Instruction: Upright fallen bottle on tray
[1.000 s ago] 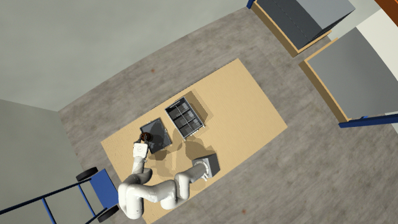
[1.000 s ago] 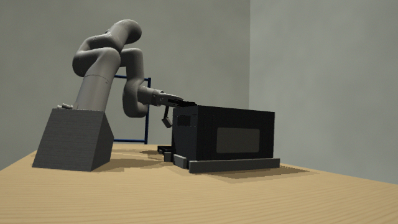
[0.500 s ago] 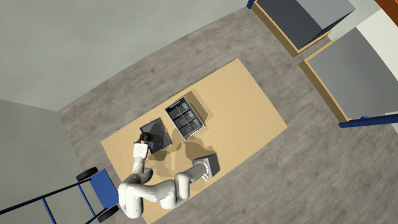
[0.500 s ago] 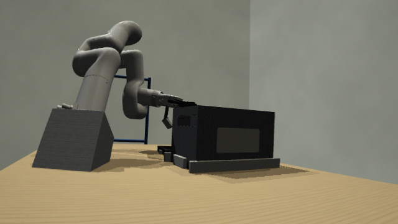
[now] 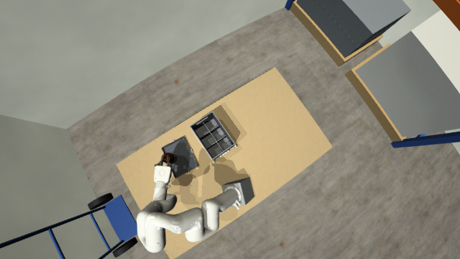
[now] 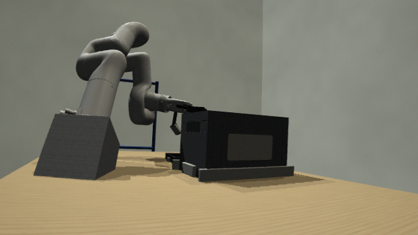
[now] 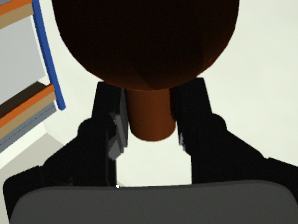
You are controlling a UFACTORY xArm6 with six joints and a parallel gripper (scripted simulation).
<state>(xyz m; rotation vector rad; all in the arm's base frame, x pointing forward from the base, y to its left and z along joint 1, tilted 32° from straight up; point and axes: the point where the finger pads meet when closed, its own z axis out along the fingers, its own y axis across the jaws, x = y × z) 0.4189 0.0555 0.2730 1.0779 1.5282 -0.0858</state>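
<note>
Right now my hand is 6 cm above the brown bottle. From my hand the other things lie so: dark tray: 1 cm behind, 4 cm to the right, 20 cm below; then dark crate: 6 cm behind, 32 cm to the right, 12 cm below.
</note>
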